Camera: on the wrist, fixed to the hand. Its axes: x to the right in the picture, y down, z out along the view.
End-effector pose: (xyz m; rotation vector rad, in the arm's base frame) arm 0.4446 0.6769 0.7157 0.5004 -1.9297 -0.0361
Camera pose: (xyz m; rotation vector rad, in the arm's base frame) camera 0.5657 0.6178 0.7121 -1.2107 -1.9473 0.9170
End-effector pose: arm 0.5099 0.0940 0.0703 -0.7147 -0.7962 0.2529
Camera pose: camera 0.5591 -0.0313 0.0762 -1.2795 -0.1783 1.7664
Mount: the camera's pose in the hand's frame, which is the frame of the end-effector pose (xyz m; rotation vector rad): -0.0209 -0.0942 -0.0941 -0.0550 -0.1555 1.6345
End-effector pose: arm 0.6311 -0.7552 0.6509 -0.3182 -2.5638 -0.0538
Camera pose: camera 0.6749 -0.8609 0.7221 -2.2728 -1.6884 0.4978
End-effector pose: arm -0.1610 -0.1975 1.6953 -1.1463 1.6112 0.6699
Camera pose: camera -0.1125 -0.3071 1.7570 0.4802 2.1489 1.7126
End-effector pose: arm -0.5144 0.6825 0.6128 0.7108 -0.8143 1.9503
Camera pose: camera -0.4373 0.7816 0.5637 0.0006 1.2862 -2.2108
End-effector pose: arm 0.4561 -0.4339 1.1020 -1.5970 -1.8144 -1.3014
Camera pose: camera 0.3490 -0.5156 1.0961 -2.2562 -0.0709 -0.3759
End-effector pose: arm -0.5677 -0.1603 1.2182 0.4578 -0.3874 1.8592
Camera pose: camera -0.4838 -0.1025 1.1300 -0.1496 0.8709 -2.5928
